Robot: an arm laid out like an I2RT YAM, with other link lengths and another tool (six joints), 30 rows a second.
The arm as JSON. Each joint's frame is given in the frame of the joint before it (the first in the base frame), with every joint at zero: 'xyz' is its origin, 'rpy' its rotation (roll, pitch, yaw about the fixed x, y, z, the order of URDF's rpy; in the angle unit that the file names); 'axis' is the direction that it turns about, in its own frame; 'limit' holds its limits. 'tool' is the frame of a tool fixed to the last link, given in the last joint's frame.
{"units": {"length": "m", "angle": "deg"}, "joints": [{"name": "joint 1", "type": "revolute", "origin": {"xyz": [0.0, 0.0, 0.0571], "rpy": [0.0, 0.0, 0.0]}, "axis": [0.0, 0.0, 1.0], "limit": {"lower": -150.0, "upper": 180.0}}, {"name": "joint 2", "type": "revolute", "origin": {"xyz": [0.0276, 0.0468, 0.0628], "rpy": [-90.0, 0.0, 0.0]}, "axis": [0.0, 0.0, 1.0], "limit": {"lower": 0.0, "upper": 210.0}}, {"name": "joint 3", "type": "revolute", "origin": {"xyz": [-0.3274, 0.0, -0.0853], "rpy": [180.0, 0.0, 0.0]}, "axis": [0.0, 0.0, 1.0], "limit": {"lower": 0.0, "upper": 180.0}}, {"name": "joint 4", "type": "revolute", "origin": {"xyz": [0.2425, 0.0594, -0.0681], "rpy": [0.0, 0.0, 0.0]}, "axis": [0.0, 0.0, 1.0], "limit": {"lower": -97.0, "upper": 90.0}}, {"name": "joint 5", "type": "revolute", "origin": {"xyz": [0.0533, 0.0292, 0.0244], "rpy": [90.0, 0.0, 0.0]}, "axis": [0.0, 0.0, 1.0], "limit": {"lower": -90.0, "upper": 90.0}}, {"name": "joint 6", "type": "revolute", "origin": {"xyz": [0.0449, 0.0, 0.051], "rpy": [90.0, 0.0, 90.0]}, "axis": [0.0, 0.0, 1.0], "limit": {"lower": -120.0, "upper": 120.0}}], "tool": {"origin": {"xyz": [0.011, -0.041, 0.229], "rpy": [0.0, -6.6, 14.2]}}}
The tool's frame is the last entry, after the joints.
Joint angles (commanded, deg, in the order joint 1, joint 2, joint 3, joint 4, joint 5, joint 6), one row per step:
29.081, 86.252, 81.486, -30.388, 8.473, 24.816
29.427, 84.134, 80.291, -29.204, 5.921, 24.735
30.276, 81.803, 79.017, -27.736, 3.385, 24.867
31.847, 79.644, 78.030, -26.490, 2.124, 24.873
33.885, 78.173, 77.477, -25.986, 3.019, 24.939
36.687, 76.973, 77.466, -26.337, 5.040, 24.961
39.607, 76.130, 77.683, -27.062, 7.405, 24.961
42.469, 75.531, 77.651, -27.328, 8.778, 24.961
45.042, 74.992, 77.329, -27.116, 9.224, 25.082
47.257, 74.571, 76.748, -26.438, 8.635, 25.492
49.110, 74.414, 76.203, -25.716, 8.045, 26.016
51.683, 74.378, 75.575, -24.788, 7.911, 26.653
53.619, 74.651, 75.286, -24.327, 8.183, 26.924
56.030, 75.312, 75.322, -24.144, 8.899, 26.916
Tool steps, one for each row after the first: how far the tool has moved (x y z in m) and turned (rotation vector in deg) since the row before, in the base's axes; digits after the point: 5 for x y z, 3 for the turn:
-0.01071, 0.01134, 0.01147, 2.215, -1.162, 2.504
-0.01359, 0.01471, 0.01409, 2.518, -1.478, 2.935
-0.01468, 0.01443, 0.01478, 1.781, -1.750, 2.667
-0.01155, 0.00870, 0.00984, 0.477, -1.389, 1.213
-0.01289, 0.00883, 0.00860, -0.229, -1.190, 0.980
-0.01211, 0.00799, 0.00609, -0.599, -0.896, 0.788
-0.01290, 0.01221, 0.00376, -0.246, -0.613, 1.621
-0.01332, 0.01402, 0.00251, 0.252, -0.379, 2.118
-0.01371, 0.01596, 0.00091, 0.844, 0.039, 2.583
-0.01146, 0.01401, -0.00063, 0.782, 0.259, 2.180
-0.01428, 0.01684, -0.00113, 0.730, 0.216, 2.441
-0.00955, 0.01184, -0.00246, 0.033, 0.147, 1.579
-0.01080, 0.01406, -0.00360, -0.534, 0.012, 1.760

